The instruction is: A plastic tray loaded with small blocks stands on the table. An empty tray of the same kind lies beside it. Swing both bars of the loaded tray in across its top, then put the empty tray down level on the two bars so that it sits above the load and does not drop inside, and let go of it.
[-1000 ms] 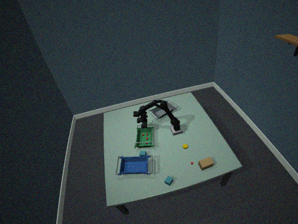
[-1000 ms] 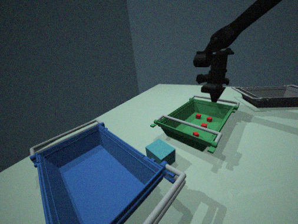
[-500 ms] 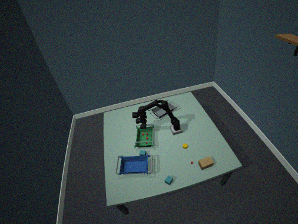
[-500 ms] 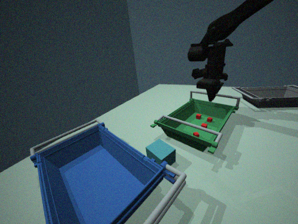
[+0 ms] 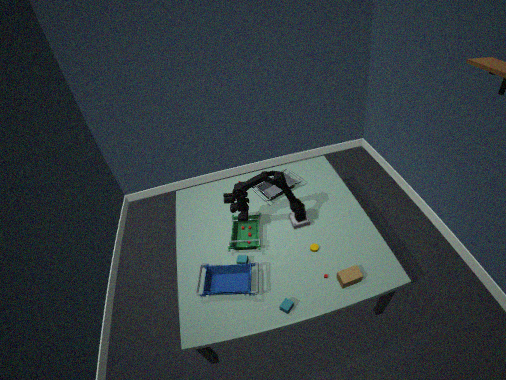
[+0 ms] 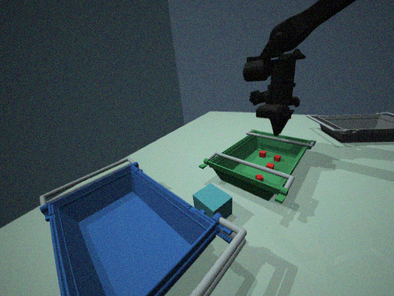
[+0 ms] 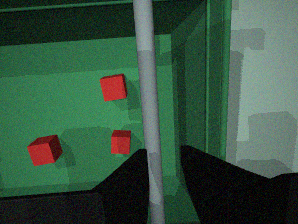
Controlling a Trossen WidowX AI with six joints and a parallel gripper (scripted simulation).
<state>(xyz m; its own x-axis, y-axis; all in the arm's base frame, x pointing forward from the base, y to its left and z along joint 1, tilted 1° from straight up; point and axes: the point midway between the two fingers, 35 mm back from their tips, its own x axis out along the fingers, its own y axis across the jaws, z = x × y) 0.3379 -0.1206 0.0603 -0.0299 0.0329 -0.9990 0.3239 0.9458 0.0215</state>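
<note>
The grey tray lies 31 cm behind my gripper tip, 25 cm to the right of it and 3 cm below it. The rest, counted from my gripper tip: brown box: 63 cm to the left, 41 cm behind, 4 cm below; then yellow block: 36 cm to the left, 32 cm behind, 6 cm below.
</note>
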